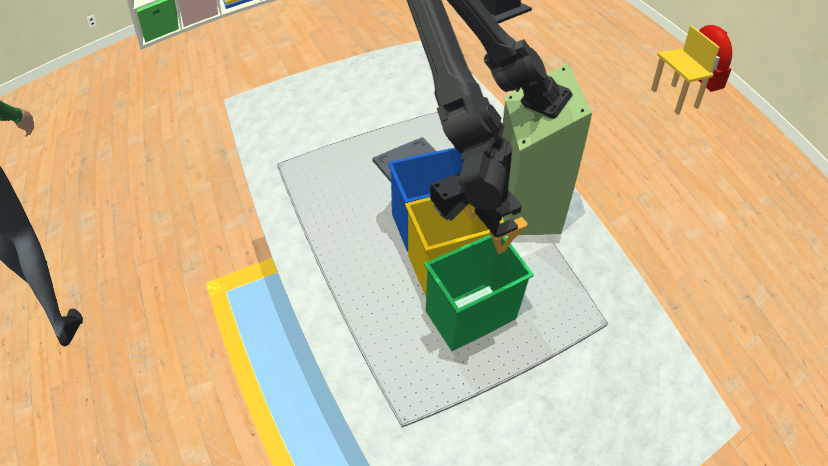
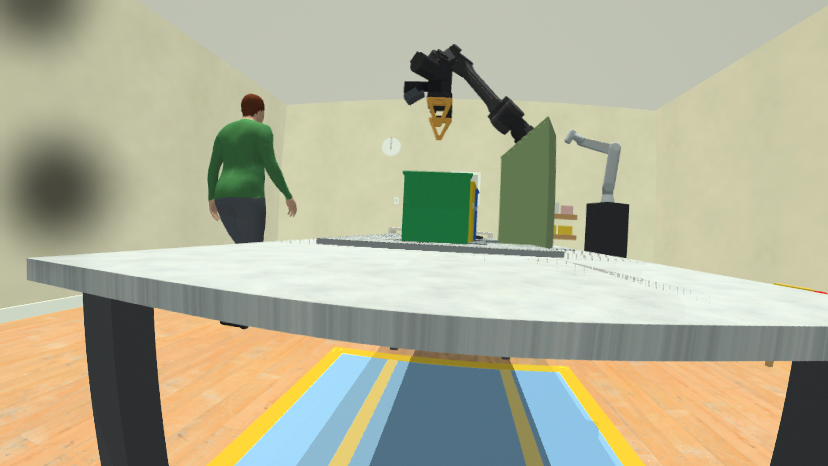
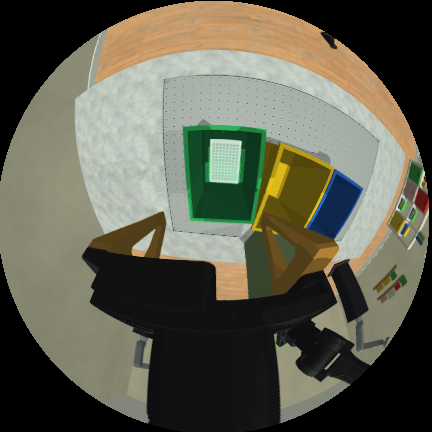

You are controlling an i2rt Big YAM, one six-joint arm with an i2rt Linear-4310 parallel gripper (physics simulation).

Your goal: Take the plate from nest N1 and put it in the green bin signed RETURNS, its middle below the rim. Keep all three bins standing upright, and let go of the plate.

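Places are measured from the arm's base along level axes (x right, y ahead, z up), in centimetres.
Where they show: gripper, fingertip midpoint: [image 1: 486, 234] [image 2: 438, 133] [image 3: 213, 216]; arm's base, link origin: [image 1: 548, 99] [image 2: 532, 143].
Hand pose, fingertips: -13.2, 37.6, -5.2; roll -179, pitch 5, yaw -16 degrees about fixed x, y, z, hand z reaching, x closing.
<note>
Things, the pixels of their top centre, and the offset from my fingertips, as dx, dy, dz. "spot": a spot on its surface instead. Level surfaces: height alone.
- pale gridded plate, top centre: [image 1: 474, 310] [image 3: 224, 161] +0.5, -1.1, -28.1
- green bin, top centre: [image 3: 222, 178] [image 1: 480, 269] [image 2: 438, 176] +0.5, -0.6, -11.8
- yellow bin, top centre: [image 3: 294, 198] [image 1: 456, 215] +13.3, -7.1, -11.8
- blue bin, top centre: [image 1: 435, 172] [image 3: 334, 212] +25.1, -12.9, -11.8
- dark flat pad, surface spot: [image 1: 399, 151] spot: +48.8, -24.0, -28.6
- table, surface height: dz -31.1
The pale gridded plate [image 1: 473, 297] [image 3: 225, 161] lies inside the green bin [image 1: 475, 321] [image 2: 437, 207] [image 3: 187, 175], at its bottom, well below the rim. The green bin stands upright. My gripper [image 2: 439, 137] [image 3: 213, 216] is open and empty, with its orange fingers spread. It hangs above the height of the green bin's rim, apart from the plate. The yellow bin [image 1: 457, 234] [image 3: 300, 185] and the blue bin [image 1: 425, 173] [image 3: 337, 205] stand upright beside it in a row. The RETURNS sign does not show, and nest N1 cannot be made out by a label.
A green pedestal [image 1: 544, 173] [image 2: 524, 196] carries the arm close to the bins. A dark flat pad [image 1: 399, 151] lies behind the blue bin on the perforated board [image 1: 341, 231] [image 2: 440, 246] [image 3: 280, 110]. A person [image 2: 240, 162] stands beyond the table [image 2: 289, 283].
</note>
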